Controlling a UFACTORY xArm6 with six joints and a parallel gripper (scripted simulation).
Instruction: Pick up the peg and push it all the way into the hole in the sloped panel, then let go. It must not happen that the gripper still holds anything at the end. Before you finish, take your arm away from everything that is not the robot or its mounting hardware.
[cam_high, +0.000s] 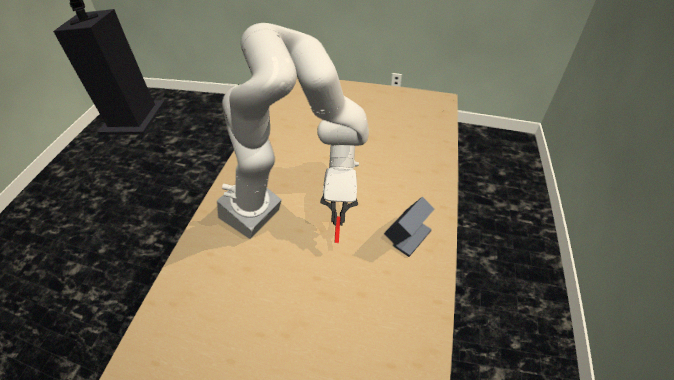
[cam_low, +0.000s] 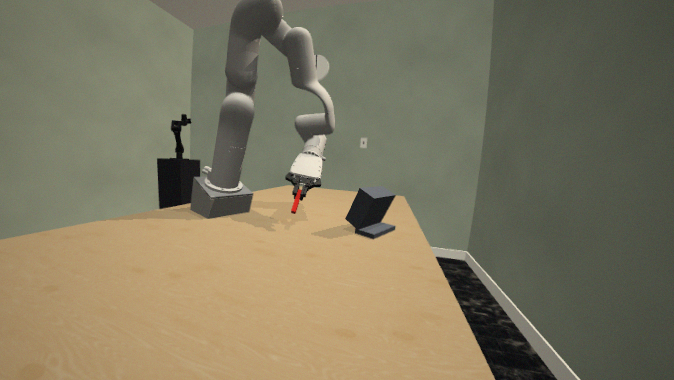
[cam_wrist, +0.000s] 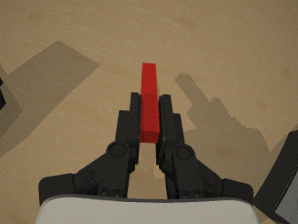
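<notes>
The red peg is 30 mm to the right of my hand and 20 mm below it. Round my hand: flat base: 240 mm ahead, 100 mm below, 10 mm to the left.
</notes>
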